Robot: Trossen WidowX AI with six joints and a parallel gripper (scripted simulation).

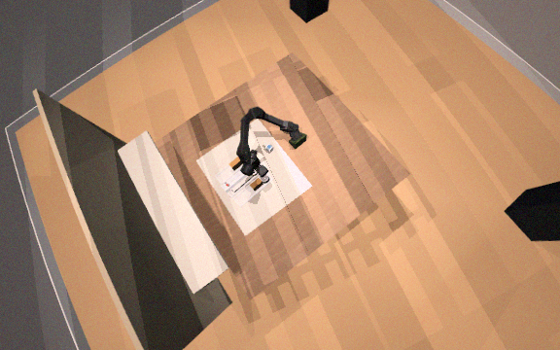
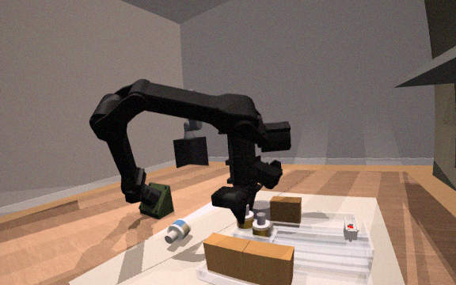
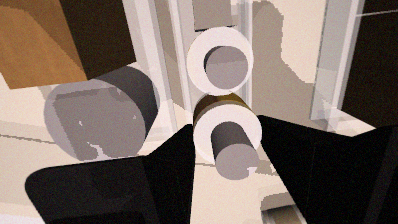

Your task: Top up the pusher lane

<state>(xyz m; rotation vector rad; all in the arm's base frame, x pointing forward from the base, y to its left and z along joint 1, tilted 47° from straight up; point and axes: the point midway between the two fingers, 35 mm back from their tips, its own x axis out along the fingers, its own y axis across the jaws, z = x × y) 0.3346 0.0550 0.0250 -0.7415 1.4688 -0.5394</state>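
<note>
My gripper tip is 8 cm to the right of the grey cylinder and 2 cm above it. The rest, counted from my gripper tip: clear sprung lane (15 cm ahead, 3 cm below, 1 cm to the right).
</note>
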